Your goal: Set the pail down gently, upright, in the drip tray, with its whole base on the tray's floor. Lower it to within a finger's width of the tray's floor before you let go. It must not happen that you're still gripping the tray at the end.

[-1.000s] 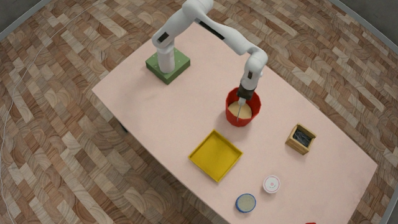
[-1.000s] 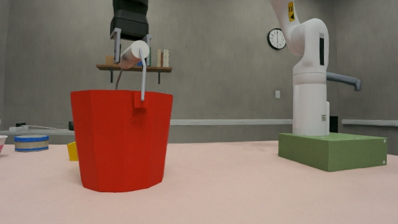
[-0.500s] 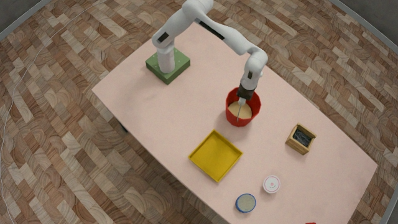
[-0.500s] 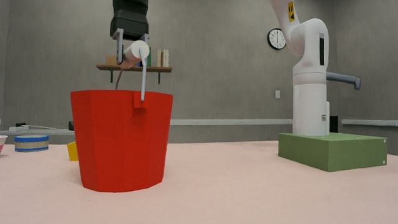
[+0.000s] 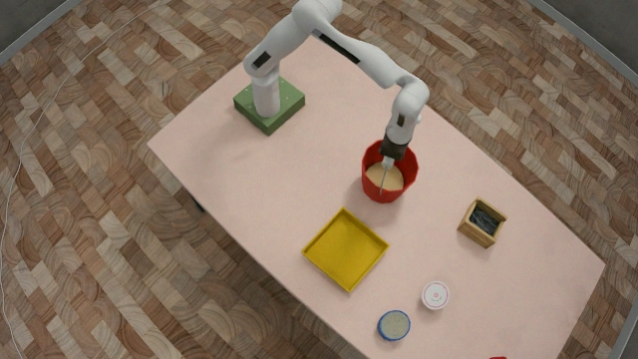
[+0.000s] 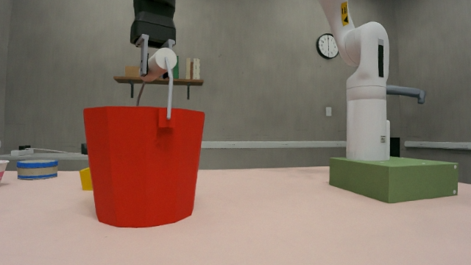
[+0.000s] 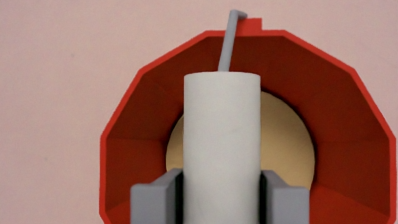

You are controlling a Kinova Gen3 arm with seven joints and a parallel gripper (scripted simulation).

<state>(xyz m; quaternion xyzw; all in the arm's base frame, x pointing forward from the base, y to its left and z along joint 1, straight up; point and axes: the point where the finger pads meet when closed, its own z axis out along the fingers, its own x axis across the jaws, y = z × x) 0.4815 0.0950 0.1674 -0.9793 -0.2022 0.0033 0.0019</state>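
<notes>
Now: hand 1 cm short of the red pail and 10 cm above it. The rest, counted from my hand: yellow drip tray: 9 cm ahead, 27 cm to the right, 23 cm below; then wooden box: 39 cm ahead, 14 cm to the left, 20 cm below.
</notes>
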